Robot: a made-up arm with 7 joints.
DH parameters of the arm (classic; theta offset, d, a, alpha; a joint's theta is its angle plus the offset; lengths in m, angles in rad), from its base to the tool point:
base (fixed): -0.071 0 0 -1.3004
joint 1: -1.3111 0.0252 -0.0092 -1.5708
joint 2: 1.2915 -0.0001 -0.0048 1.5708
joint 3: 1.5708 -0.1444 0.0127 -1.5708
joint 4: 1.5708 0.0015 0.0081 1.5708
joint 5: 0 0.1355 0 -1.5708
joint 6: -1.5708 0 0.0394 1.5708
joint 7: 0 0 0 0
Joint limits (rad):
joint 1: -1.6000..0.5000
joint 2: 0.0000..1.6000
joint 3: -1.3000..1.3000
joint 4: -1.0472..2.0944
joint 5: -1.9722..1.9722
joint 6: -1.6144..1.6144
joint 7: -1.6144..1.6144
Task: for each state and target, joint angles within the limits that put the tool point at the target. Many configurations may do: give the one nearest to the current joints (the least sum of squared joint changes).
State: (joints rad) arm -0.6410 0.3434 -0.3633 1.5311 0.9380 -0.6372 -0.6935
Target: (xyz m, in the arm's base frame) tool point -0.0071 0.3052 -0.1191
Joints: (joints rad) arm -0.4194 1.1392 -0.5099 2.0388 0.9684 -0.6329 -0.6935
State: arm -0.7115 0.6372 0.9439 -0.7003 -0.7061 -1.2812 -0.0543
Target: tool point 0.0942 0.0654 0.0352
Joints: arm -0.6269 0.5105 0.2854 -0.7959 -0.4670 -1.2571 -0.0543
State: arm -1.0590 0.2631 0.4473 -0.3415 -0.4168 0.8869 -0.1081
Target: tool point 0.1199 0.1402 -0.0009
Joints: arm -0.6165 0.1524 0.9929 -0.8195 -0.3428 0.8684 -0.1081
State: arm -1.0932 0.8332 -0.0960 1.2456 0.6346 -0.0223 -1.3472
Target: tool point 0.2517 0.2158 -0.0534
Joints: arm -1.0182 0.9533 -0.0719 1.0606 0.6314 -0.0821 -1.3472
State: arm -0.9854 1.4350 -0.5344 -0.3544 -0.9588 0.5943 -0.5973
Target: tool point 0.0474 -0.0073 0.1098
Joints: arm -1.5915 1.4189 -0.0495 -1.0245 -0.9665 0.3554 -0.5973
